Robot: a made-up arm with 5 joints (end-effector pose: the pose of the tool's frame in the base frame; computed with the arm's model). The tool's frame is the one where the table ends.
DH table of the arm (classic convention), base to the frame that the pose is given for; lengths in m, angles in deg. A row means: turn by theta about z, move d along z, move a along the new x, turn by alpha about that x. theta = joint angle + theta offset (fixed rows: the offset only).
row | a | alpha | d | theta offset
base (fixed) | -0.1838 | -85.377 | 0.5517 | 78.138
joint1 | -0.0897 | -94.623 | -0.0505 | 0
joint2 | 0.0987 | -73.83 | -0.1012 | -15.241
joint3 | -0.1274 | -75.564 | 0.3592 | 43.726
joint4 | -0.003 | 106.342 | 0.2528 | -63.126
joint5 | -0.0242 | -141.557 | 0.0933 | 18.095
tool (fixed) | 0 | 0 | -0.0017 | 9.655
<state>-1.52 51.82 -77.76 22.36 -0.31</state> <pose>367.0 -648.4 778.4 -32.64 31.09 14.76</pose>
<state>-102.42 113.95 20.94 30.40 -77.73</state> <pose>-209.1 99.4 103.0 105.26 -26.22 -21.72</pose>
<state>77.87 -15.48 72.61 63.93 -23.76</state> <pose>336.4 -458.0 355.2 26.04 -14.44 69.76</pose>
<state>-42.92 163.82 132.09 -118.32 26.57</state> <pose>-144.9 -288.9 135.8 -124.26 34.17 71.79</pose>
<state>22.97 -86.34 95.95 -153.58 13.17</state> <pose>-28.7 -81.0 293.6 -95.39 125.46 14.00</pose>
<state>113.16 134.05 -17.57 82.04 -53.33</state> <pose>-241.1 121.3 1016.2 -129.85 22.55 16.42</pose>
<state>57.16 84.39 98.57 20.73 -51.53</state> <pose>201.6 -698.9 689.7 -13.92 -80.35 31.81</pose>
